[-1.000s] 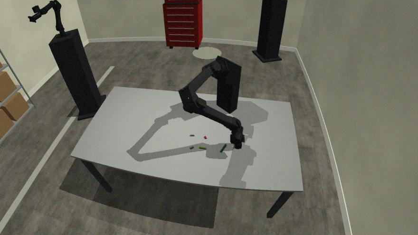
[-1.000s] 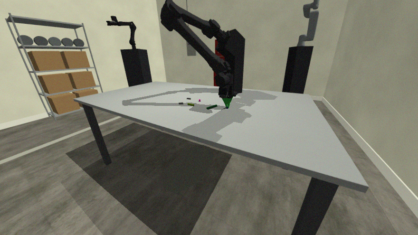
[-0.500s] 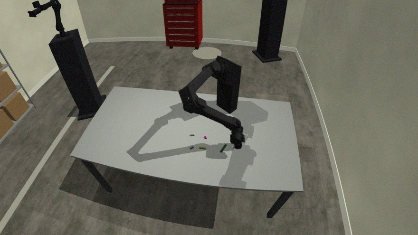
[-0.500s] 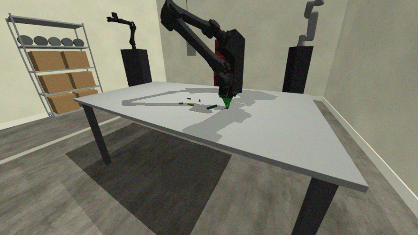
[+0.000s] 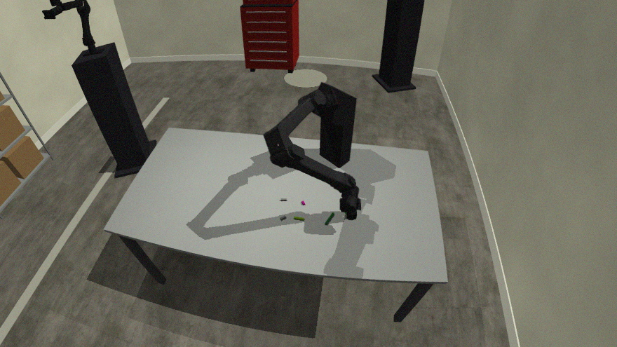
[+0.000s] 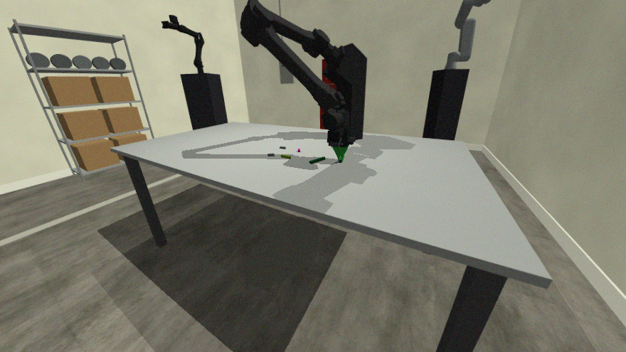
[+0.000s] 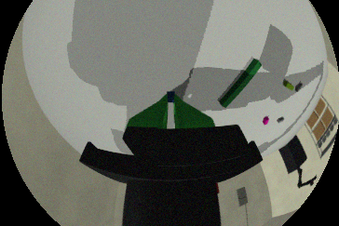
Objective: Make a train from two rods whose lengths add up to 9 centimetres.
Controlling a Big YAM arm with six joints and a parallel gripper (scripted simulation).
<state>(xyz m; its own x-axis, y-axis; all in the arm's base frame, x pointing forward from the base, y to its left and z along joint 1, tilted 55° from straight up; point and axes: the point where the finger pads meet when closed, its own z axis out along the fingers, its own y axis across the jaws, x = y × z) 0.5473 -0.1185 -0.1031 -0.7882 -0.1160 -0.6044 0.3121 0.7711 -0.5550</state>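
Now: the green rod 1 cm behind my hand, 10 cm to the right of it and 1 cm below it. Round my hand: magenta rod 15 cm behind, 19 cm to the right, 1 cm below; lime rod 6 cm behind, 24 cm to the right, 1 cm below; blue rod right at my hand.
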